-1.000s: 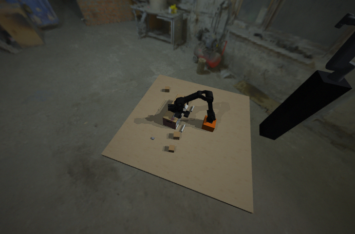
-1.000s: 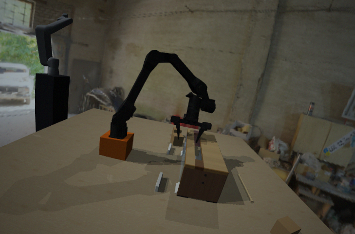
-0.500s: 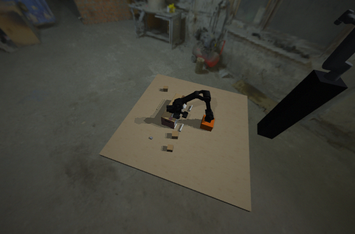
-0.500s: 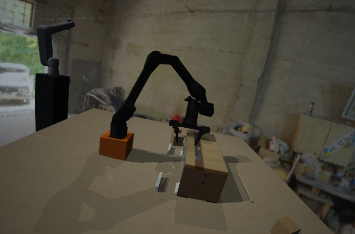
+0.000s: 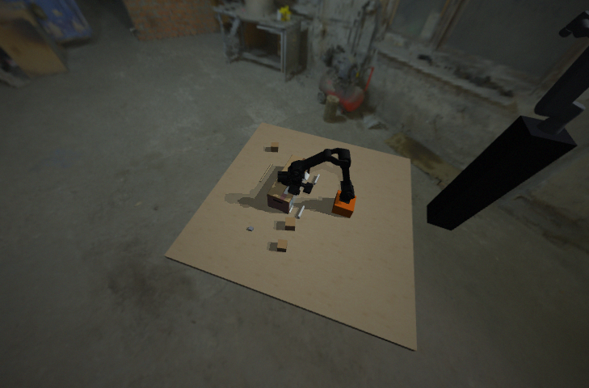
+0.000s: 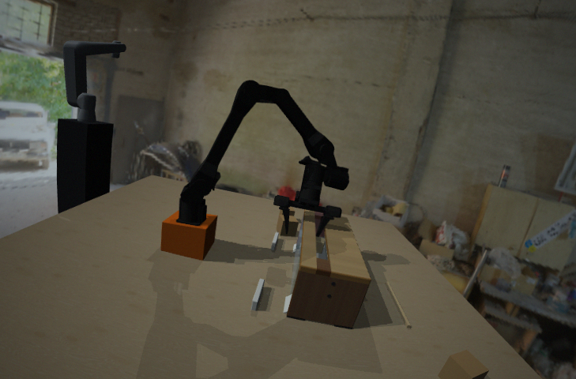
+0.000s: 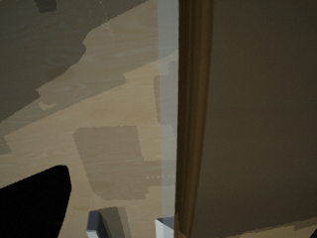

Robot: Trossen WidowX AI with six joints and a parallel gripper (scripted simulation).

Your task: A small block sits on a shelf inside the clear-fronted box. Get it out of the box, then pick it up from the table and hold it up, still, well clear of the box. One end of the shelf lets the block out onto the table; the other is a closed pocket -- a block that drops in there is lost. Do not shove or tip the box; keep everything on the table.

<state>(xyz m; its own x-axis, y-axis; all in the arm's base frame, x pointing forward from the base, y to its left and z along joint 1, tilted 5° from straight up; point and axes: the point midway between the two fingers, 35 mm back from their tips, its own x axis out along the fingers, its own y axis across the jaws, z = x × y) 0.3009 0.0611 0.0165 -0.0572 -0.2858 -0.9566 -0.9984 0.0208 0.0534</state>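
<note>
Right now the box is 5 cm to the right of my gripper tip, 3 cm below it and 3 cm ahead of it. Also, from my gripper tip: thin stick 28 cm ahead, 12 cm to the right, 8 cm below; grey piece 33 cm to the left, 17 cm ahead, 8 cm below.
</note>
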